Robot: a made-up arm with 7 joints.
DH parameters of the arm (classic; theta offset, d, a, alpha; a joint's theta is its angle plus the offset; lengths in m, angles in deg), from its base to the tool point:
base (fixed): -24.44 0 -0.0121 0
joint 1: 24.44 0.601 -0.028 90
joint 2: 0 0.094 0.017 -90
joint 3: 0 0.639 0.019 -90
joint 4: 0 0.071 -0.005 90
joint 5: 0 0.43 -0.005 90
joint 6: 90 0.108 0.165 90
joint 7: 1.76 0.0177 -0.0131 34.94
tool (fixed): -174.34 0.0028 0 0
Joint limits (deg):
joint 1: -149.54..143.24
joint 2: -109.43..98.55
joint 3: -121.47..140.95
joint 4: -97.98..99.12
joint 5: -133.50..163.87
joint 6: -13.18..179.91
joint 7: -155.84..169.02
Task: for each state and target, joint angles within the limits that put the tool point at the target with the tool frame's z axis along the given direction. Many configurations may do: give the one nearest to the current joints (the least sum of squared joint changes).
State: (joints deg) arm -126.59 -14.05 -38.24 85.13 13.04 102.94 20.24
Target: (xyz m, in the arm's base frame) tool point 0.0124 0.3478 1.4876 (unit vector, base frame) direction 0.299 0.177 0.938
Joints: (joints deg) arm -148.47 30.18 -19.04 69.12 27.39 122.60 36.21
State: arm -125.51 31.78 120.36 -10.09 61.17 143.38 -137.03
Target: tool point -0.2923 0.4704 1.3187 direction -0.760 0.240 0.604
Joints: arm -100.59 35.89 87.06 -54.88 41.79 135.01 -116.07
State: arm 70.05 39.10 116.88 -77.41 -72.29 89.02 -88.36
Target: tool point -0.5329 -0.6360 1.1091 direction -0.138 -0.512 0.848
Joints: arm 11.31 45.16 105.40 -47.67 -74.32 105.17 -82.38
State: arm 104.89 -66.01 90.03 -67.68 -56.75 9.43 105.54
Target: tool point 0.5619 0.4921 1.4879 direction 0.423 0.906 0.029
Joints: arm 83.28 -36.18 83.20 -38.20 -60.38 5.02 111.32
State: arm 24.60 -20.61 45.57 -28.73 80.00 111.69 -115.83
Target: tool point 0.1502 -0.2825 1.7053 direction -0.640 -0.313 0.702
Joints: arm 48.20 4.31 60.69 -36.71 87.68 71.41 -132.16
